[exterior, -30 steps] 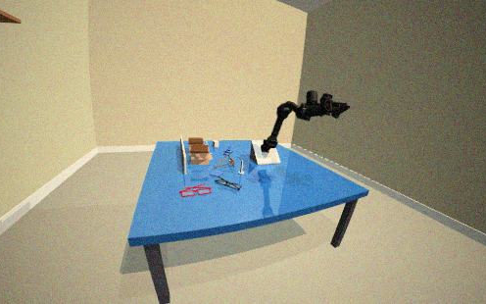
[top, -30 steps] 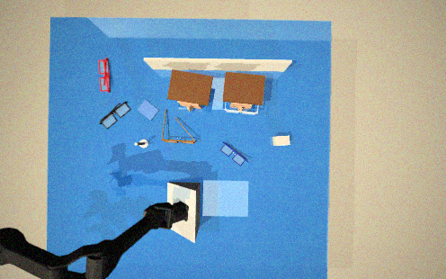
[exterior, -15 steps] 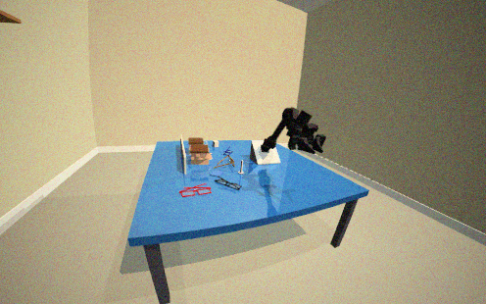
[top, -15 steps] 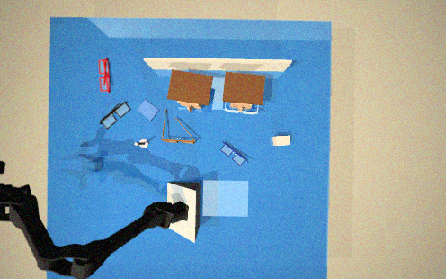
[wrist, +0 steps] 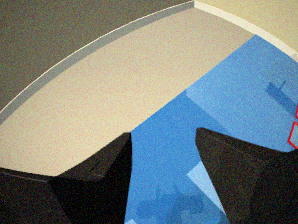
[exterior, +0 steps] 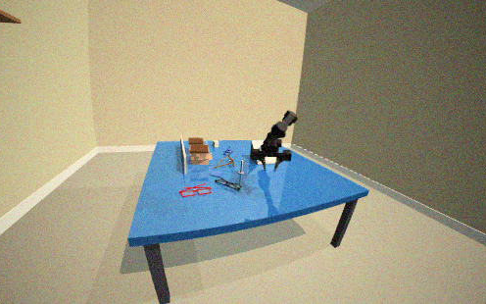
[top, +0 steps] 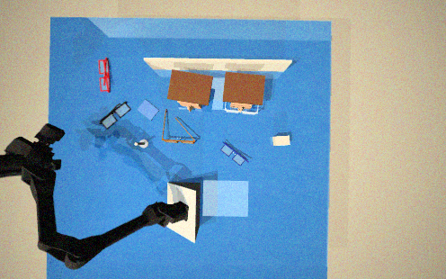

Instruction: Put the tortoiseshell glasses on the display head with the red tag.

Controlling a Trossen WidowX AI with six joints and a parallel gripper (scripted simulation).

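My gripper tip is 340 mm to the left of the disc, 140 mm above it and 20 mm short of it. Round my gripper tip: white block: 960 mm to the right, 140 mm below, 100 mm ahead; then light blue square: 350 mm to the right, 170 mm ahead, 160 mm below; then white backboard: 650 mm to the right, 390 mm ahead, 110 mm below.
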